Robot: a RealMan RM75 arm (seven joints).
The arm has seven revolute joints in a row. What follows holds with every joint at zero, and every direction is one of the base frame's.
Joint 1 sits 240.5 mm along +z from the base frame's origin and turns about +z.
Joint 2 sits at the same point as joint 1 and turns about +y.
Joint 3 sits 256.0 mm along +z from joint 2 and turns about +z.
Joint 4 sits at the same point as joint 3 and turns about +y.
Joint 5 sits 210.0 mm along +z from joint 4 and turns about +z.
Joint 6 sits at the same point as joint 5 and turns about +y.
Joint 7 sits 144.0 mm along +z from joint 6 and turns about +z.
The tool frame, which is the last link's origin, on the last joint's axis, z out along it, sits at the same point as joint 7; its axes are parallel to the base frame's.
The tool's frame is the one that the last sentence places.
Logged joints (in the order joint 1, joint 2, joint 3, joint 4, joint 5, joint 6, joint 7), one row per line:
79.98, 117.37, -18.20, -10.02, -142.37, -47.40, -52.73
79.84, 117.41, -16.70, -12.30, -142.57, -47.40, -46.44
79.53, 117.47, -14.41, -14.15, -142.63, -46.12, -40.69
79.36, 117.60, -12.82, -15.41, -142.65, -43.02, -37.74
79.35, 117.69, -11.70, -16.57, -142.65, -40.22, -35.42
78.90, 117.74, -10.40, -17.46, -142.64, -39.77, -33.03
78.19, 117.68, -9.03, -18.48, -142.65, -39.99, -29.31
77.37, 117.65, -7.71, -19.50, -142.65, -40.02, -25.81
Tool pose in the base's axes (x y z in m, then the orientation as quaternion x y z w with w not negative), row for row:
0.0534, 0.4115, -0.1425, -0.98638, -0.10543, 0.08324, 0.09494
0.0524, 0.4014, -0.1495, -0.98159, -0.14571, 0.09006, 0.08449
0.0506, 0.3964, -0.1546, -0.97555, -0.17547, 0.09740, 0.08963
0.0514, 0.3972, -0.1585, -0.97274, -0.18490, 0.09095, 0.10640
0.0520, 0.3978, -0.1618, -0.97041, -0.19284, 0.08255, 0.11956
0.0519, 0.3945, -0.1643, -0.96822, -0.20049, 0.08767, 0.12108
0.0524, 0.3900, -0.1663, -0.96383, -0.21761, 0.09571, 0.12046
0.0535, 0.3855, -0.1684, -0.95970, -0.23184, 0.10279, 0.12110
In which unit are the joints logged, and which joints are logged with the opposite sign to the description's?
The joints are logged in degrees. Opposite sign: joint 4, joint 7.
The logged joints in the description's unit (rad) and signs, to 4 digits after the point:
1.3959, 2.0485, -0.3176, 0.1749, -2.4848, -0.8273, 0.9203
1.3935, 2.0492, -0.2915, 0.2147, -2.4883, -0.8273, 0.8105
1.3881, 2.0502, -0.2515, 0.2470, -2.4894, -0.8049, 0.7102
1.3851, 2.0525, -0.2238, 0.2690, -2.4897, -0.7508, 0.6587
1.3849, 2.0541, -0.2042, 0.2892, -2.4897, -0.7020, 0.6182
1.3771, 2.0550, -0.1815, 0.3047, -2.4895, -0.6941, 0.5765
1.3647, 2.0539, -0.1576, 0.3225, -2.4897, -0.6980, 0.5116
1.3504, 2.0534, -0.1346, 0.3403, -2.4897, -0.6985, 0.4505

